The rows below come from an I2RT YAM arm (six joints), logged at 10 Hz.
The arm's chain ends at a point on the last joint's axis. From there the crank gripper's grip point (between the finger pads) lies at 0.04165 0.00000 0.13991 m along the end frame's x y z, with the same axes.
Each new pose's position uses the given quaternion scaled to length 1; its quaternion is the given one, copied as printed.
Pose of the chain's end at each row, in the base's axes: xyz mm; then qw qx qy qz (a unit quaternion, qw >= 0):
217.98 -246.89 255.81 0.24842 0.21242 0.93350 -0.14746
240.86 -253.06 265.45 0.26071 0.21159 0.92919 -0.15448
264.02 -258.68 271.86 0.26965 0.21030 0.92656 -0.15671
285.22 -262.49 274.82 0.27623 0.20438 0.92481 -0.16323
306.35 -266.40 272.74 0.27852 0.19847 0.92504 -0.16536
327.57 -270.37 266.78 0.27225 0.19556 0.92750 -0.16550
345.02 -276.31 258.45 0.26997 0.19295 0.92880 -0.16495
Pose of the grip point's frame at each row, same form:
241.35 -286.71 117.33 0.24842 0.21242 0.93350 -0.14746
267.24 -295.64 128.33 0.26071 0.21159 0.92919 -0.15448
292.80 -302.47 135.61 0.26965 0.21030 0.92656 -0.15671
315.55 -308.54 139.66 0.27623 0.20438 0.92481 -0.16323
337.35 -313.21 137.99 0.27852 0.19847 0.92504 -0.16536
356.88 -316.86 131.54 0.27225 0.19556 0.92750 -0.16550
373.80 -322.54 123.01 0.26997 0.19295 0.92880 -0.16495

